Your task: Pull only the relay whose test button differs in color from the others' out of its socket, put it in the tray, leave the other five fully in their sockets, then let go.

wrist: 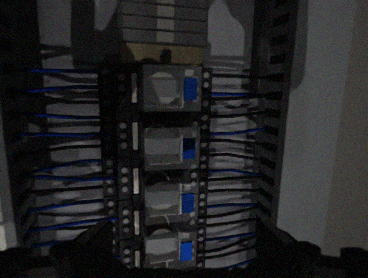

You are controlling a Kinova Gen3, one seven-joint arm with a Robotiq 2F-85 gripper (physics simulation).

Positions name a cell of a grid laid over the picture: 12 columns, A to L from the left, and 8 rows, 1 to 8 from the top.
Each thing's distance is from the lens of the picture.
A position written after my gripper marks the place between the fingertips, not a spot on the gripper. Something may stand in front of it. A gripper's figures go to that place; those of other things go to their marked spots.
my gripper (G7): 0.16 m
relay (F3): 0.12 m
relay (F5): 0.12 m
relay (F6): 0.13 m
